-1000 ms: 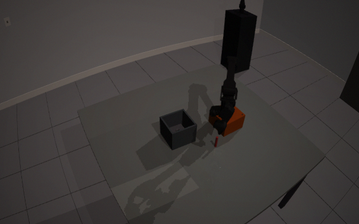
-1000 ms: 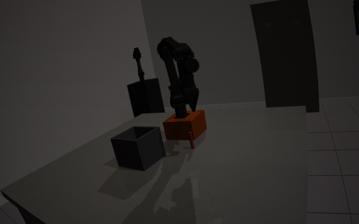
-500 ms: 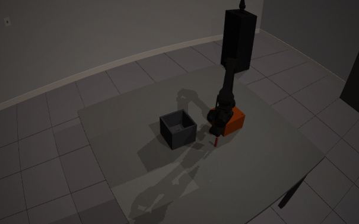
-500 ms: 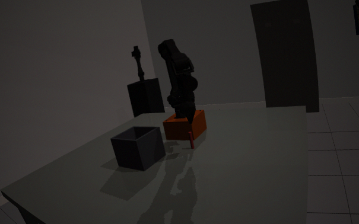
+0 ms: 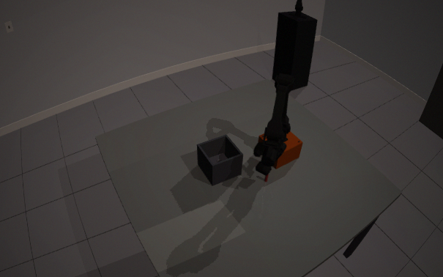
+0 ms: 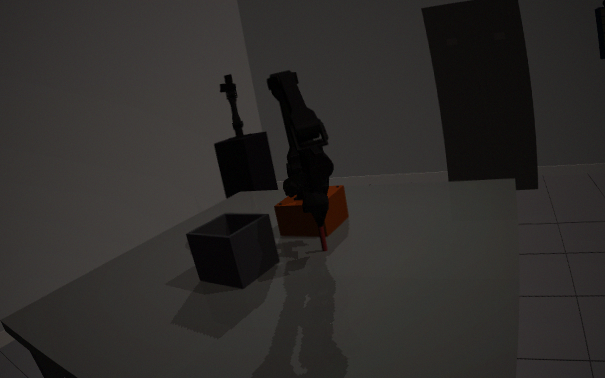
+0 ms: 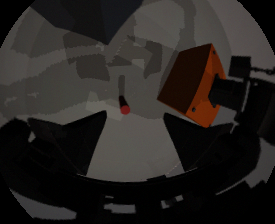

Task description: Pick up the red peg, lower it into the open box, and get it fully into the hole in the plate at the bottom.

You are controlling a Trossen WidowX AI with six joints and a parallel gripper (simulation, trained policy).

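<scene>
The red peg is 1 cm ahead of my gripper tip and 5 cm below it. Also, from my gripper tip: grey plate 17 cm ahead, 18 cm to the right, 4 cm below.
</scene>
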